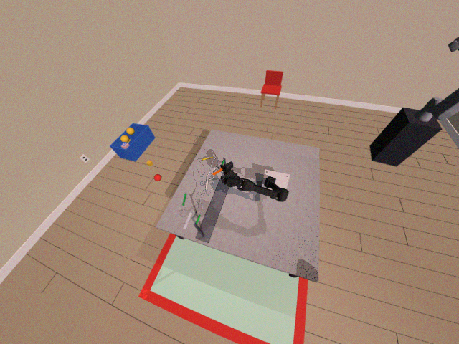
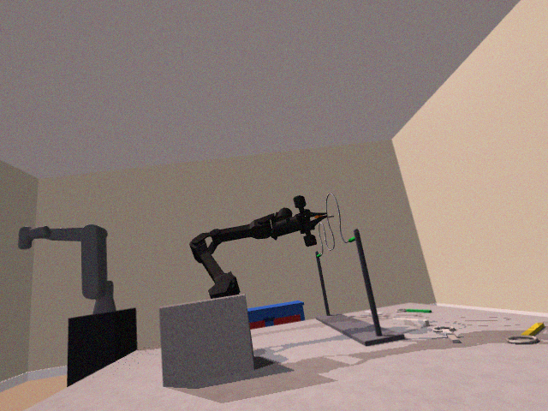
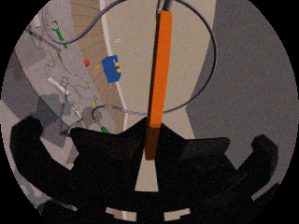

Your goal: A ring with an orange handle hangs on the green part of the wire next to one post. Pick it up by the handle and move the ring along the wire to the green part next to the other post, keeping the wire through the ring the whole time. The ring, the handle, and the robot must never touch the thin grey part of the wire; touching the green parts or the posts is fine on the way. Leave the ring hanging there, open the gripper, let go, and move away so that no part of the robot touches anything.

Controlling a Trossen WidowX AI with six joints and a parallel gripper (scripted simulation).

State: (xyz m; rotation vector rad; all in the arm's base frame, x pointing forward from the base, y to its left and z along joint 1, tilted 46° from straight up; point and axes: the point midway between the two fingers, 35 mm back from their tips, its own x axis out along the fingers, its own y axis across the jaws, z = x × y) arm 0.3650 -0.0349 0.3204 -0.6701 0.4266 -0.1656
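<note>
The orange-handled ring is 10 mm ahead of my gripper tip, 90 mm to the left of it and 10 mm above it.
</note>
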